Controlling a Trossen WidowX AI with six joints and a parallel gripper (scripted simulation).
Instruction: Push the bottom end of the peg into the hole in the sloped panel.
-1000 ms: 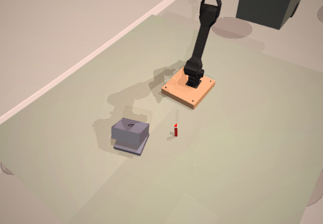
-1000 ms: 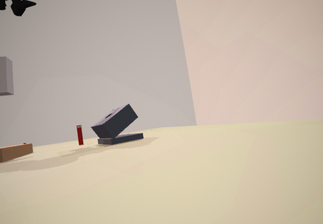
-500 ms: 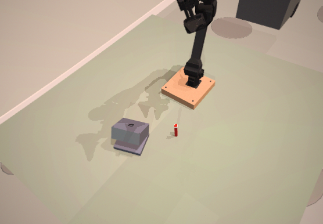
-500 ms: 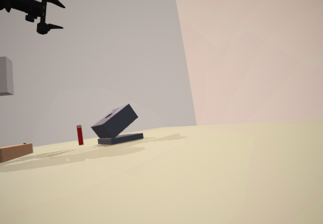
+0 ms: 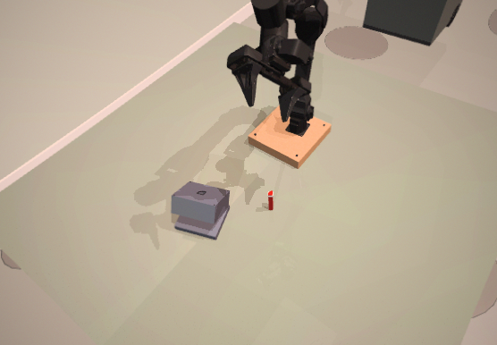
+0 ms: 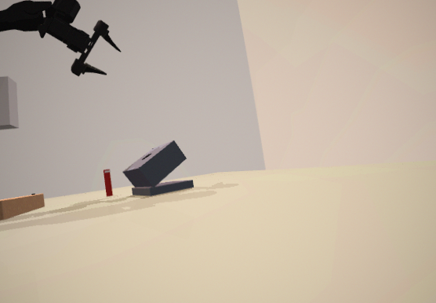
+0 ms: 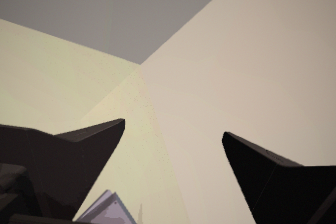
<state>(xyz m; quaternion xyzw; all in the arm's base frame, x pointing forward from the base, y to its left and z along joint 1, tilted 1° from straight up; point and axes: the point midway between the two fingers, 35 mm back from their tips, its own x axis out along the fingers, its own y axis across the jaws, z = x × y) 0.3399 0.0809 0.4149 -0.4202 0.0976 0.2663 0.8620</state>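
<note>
The red peg is 38 cm below my gripper tip, 5 cm behind it and 3 cm to the right of it. From my gripper tip the other things lie so: grey base plate 43 cm below, 20 cm to the right, 7 cm ahead; then grey sloped panel 37 cm below, 20 cm to the right, 6 cm ahead.
</note>
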